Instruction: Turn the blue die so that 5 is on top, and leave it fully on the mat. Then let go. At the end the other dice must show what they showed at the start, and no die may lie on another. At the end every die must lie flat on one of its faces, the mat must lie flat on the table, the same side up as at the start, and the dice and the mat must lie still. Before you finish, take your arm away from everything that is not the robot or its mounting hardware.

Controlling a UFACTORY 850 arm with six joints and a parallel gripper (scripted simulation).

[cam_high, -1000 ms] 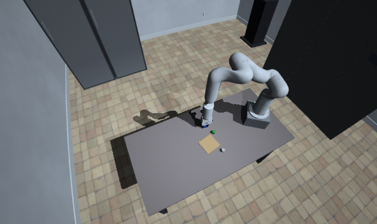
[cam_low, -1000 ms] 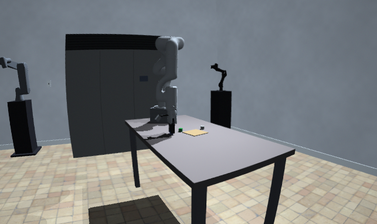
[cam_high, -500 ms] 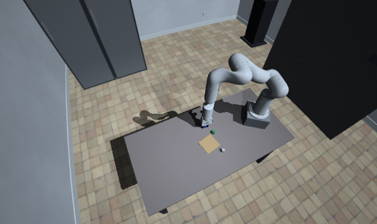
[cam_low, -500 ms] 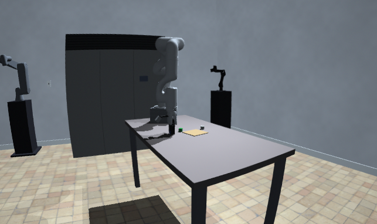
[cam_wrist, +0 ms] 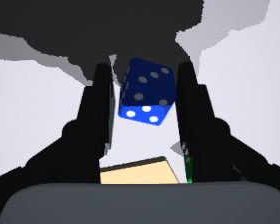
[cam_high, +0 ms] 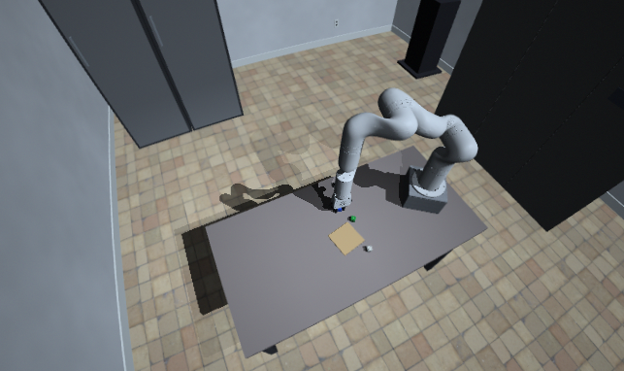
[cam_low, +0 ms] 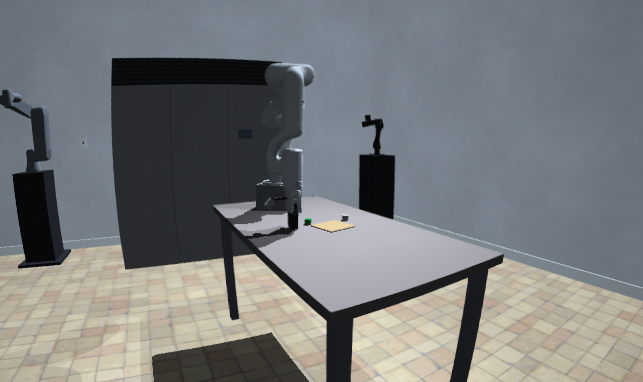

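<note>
Right now the blue die is 1 cm below my hand. Also, from my hand: white die 3 cm behind, 28 cm to the left, 1 cm below; then green die 4 cm behind, 9 cm to the left, 1 cm below; then mat 4 cm ahead, 17 cm to the left, 2 cm below.
</note>
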